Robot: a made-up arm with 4 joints.
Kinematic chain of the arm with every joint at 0, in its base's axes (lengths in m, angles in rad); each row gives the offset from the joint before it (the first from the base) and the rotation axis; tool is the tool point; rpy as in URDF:
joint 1: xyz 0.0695 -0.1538 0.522 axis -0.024 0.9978 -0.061
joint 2: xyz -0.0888 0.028 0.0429 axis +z
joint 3: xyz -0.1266 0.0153 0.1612 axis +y
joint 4: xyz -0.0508 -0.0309 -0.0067 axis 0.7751 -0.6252 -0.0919
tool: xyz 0.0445 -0.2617 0.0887 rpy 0 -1.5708 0
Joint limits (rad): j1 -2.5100..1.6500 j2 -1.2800..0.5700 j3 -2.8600..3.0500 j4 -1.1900..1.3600
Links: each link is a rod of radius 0.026 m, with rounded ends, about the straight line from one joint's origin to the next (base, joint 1, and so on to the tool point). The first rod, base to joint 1, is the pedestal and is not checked.
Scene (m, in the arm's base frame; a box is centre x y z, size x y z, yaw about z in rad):
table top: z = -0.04
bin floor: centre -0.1 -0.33 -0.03 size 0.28 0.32 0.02 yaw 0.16
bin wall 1: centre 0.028 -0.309 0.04 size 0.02 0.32 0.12 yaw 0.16
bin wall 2: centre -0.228 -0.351 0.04 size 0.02 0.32 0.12 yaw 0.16
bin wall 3: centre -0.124 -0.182 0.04 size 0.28 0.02 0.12 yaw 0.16
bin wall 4: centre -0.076 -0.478 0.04 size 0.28 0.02 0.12 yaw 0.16
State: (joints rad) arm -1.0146 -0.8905 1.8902 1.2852
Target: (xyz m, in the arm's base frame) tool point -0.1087 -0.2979 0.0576
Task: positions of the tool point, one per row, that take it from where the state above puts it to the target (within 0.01 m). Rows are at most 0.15 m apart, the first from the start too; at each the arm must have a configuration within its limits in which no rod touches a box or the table.
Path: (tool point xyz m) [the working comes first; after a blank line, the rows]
Joints at the target: -1.7412 -0.3666 1.8992 1.2571
Straight joint move there: touches bin wall 2, bin wall 3.

1: -0.3469 -0.1908 0.2248
2: -0.2856 -0.2836 0.2123
3: -0.2276 -0.3624 0.2355
4: -0.1910 -0.3431 0.1659
5: -0.1508 -0.3210 0.1062
6: -0.1087 -0.2979 0.0576

